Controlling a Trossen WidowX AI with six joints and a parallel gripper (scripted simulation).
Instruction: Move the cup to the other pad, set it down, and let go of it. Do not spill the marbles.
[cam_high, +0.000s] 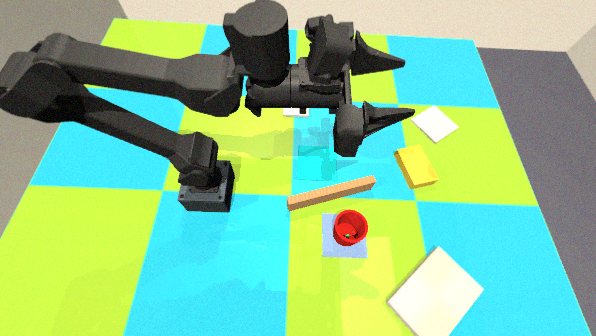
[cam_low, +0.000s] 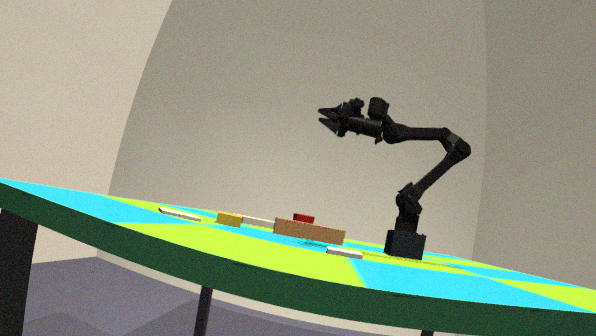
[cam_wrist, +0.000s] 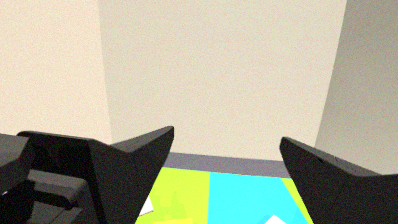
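Right now the red cup is 36 cm below my gripper tip, 9 cm to the right of it and 1 cm behind it. The rest, counted from my gripper tip: pale blue pad: 41 cm below, 9 cm to the right, 2 cm behind; then green marble: 39 cm below, 10 cm to the right, 1 cm behind; then wooden bar: 39 cm below, 5 cm behind, 1 cm to the left.
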